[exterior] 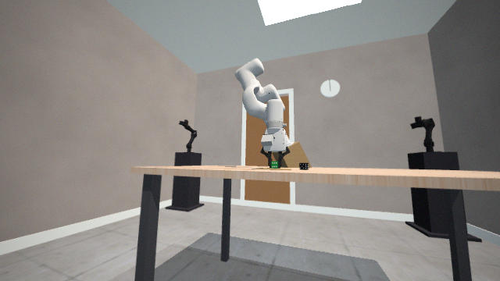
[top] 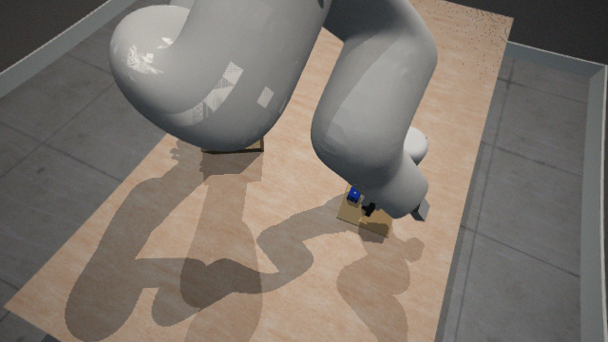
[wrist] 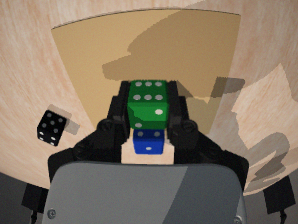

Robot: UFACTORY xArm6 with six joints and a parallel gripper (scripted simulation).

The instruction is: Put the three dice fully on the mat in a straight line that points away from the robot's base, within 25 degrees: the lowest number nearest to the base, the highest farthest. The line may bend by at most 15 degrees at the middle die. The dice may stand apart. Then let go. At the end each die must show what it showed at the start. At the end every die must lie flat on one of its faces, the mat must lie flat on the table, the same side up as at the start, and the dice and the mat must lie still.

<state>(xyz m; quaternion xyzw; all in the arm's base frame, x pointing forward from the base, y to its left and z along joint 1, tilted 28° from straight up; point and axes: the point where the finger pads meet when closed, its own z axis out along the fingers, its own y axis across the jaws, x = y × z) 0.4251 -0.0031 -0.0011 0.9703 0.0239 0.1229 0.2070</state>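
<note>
Now: the green die 10 mm below my hand. Also, from my hand: tan mat (20 mm below); then black die (40 mm behind, 120 mm to the left, 10 mm below); then blue die (50 mm behind, 10 mm below).
</note>
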